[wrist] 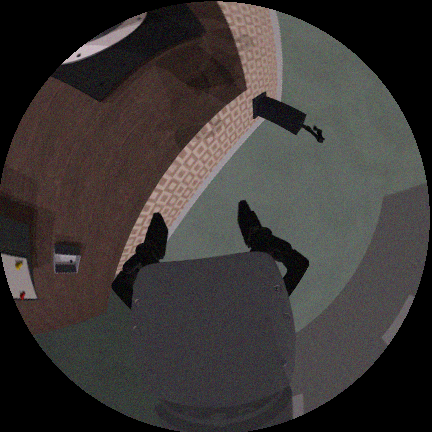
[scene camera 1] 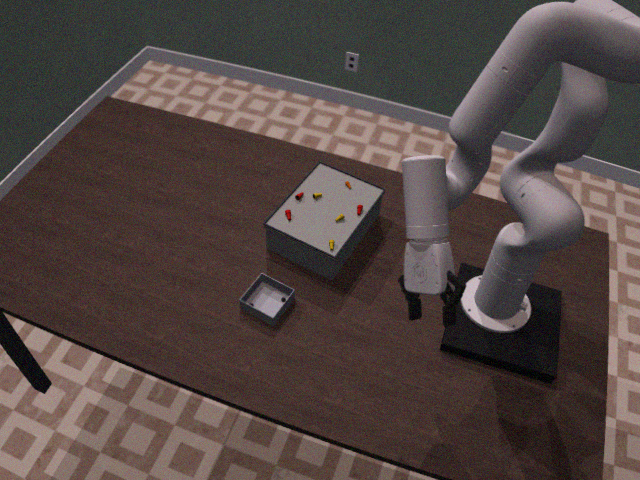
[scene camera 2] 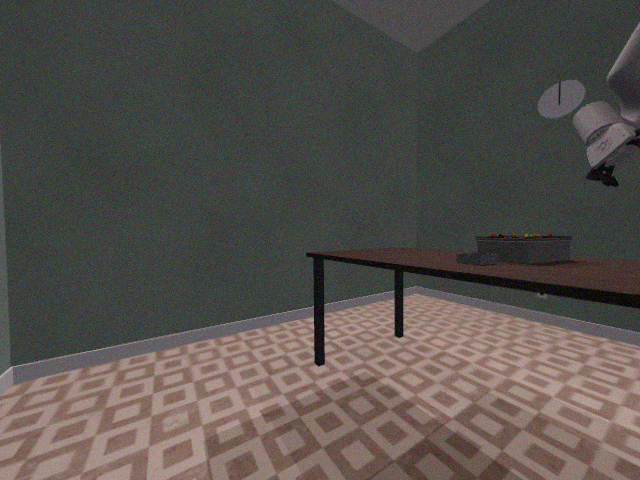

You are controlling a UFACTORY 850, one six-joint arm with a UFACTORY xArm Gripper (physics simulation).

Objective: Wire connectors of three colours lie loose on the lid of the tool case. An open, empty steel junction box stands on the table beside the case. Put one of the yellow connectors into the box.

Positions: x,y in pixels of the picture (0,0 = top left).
Scene:
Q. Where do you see a steel junction box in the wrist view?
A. At 65,257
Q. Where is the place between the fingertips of my gripper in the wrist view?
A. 200,215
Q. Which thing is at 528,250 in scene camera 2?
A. A tool case.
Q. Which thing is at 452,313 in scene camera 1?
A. My gripper.

